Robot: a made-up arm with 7 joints. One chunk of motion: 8 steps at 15 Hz.
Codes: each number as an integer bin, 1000 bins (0 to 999) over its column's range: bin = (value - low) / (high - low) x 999, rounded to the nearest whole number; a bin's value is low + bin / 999 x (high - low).
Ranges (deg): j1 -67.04..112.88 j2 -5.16..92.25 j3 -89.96..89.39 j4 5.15..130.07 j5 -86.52..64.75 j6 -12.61..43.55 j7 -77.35..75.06
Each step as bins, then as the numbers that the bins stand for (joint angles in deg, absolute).
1 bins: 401 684 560 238 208 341 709
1 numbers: 5.18 61.54 10.58 34.91 -55.02 6.56 30.82
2 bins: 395 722 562 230 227 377 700
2 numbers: 4.10 65.24 10.94 33.91 -52.15 8.58 29.44
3 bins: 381 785 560 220 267 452 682
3 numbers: 1.58 71.38 10.58 32.66 -46.09 12.80 26.70
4 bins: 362 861 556 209 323 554 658
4 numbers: -1.84 78.79 9.86 31.28 -37.61 18.53 23.04
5 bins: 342 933 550 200 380 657 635
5 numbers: -5.45 85.81 8.78 30.16 -28.98 24.32 19.53
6 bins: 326 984 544 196 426 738 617
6 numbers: -8.33 90.79 7.70 29.66 -22.01 28.88 16.78
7 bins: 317 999 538 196 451 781 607
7 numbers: -9.95 92.25 6.63 29.66 -18.23 31.29 15.26
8 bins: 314 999 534 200 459 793 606
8 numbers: -10.49 92.25 5.91 30.16 -17.02 31.97 15.10
